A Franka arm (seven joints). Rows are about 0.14 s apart.
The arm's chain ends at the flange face. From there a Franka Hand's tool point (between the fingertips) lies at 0.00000 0.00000 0.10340 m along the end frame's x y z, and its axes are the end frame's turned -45 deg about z.
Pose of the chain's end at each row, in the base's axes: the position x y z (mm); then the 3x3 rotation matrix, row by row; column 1 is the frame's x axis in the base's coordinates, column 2 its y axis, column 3 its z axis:
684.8 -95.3 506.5; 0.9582 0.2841 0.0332; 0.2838 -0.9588 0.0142; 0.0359 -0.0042 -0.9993
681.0 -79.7 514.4; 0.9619 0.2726 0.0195; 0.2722 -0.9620 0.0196; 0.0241 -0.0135 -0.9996
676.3 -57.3 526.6; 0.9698 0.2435 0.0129; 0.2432 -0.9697 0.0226; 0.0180 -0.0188 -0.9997
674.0 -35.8 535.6; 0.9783 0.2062 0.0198; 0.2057 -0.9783 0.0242; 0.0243 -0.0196 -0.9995
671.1 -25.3 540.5; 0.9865 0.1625 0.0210; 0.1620 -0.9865 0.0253; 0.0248 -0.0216 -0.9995
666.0 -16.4 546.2; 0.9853 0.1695 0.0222; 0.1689 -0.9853 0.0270; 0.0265 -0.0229 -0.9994
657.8 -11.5 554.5; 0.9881 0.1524 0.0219; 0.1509 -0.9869 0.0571; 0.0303 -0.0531 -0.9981
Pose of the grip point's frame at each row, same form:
688.2 -93.8 403.2; 0.4767 0.8784 0.0332; 0.8787 -0.4773 0.0142; 0.0284 0.0224 -0.9993
683.0 -77.7 411.0; 0.4874 0.8729 0.0195; 0.8727 -0.4878 0.0196; 0.0266 0.0075 -0.9996
677.6 -55.0 423.2; 0.5136 0.8579 0.0129; 0.8576 -0.5137 0.0226; 0.0260 -0.0006 -0.9997
676.0 -33.3 432.3; 0.5460 0.8376 0.0198; 0.8372 -0.5463 0.0242; 0.0310 0.0033 -0.9995
673.3 -22.7 437.2; 0.5827 0.8125 0.0210; 0.8121 -0.5830 0.0253; 0.0328 0.0023 -0.9995
668.3 -13.6 442.9; 0.5769 0.8166 0.0222; 0.8161 -0.5773 0.0270; 0.0349 0.0025 -0.9994
660.1 -5.6 451.3; 0.5909 0.8065 0.0219; 0.8045 -0.5911 0.0571; 0.0590 -0.0161 -0.9981

